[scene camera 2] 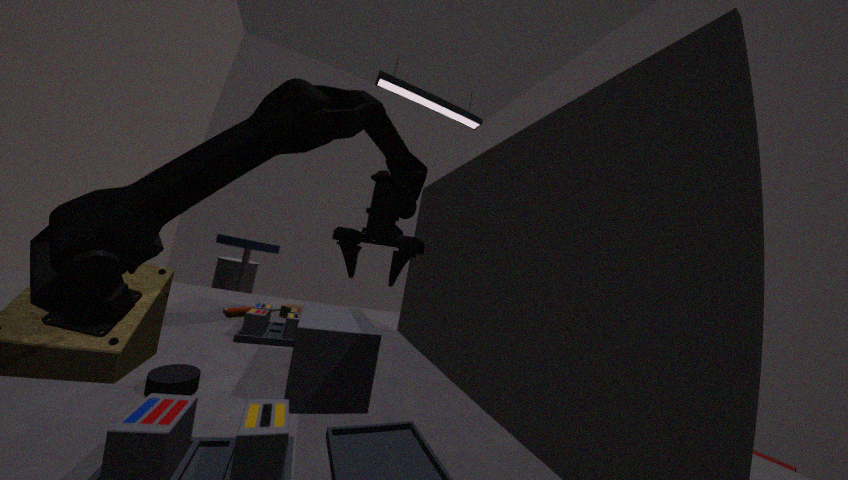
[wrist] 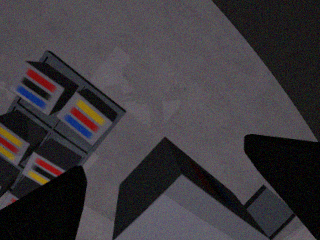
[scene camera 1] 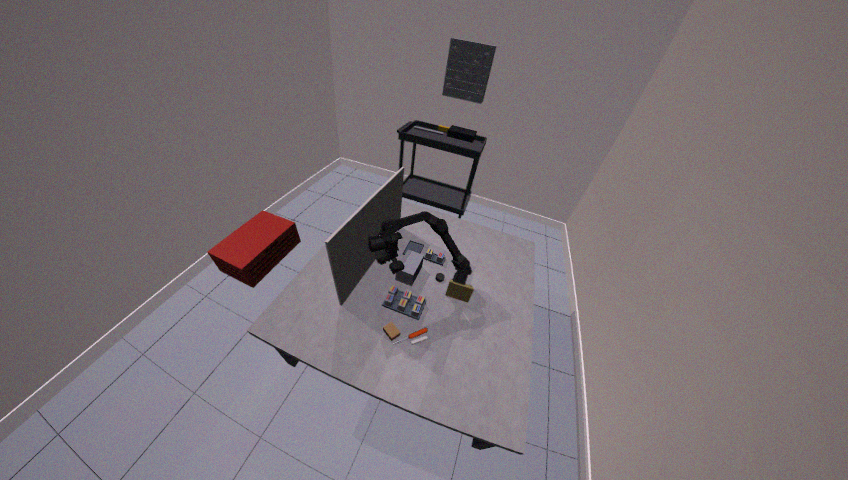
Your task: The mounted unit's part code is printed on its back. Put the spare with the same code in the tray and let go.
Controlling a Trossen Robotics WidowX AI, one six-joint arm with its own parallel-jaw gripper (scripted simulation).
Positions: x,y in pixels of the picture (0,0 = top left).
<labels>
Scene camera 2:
my gripper: 370,282
mounted unit: 333,363
upright partition: 595,282
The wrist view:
my gripper: 167,158
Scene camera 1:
upright partition: 347,248
</labels>
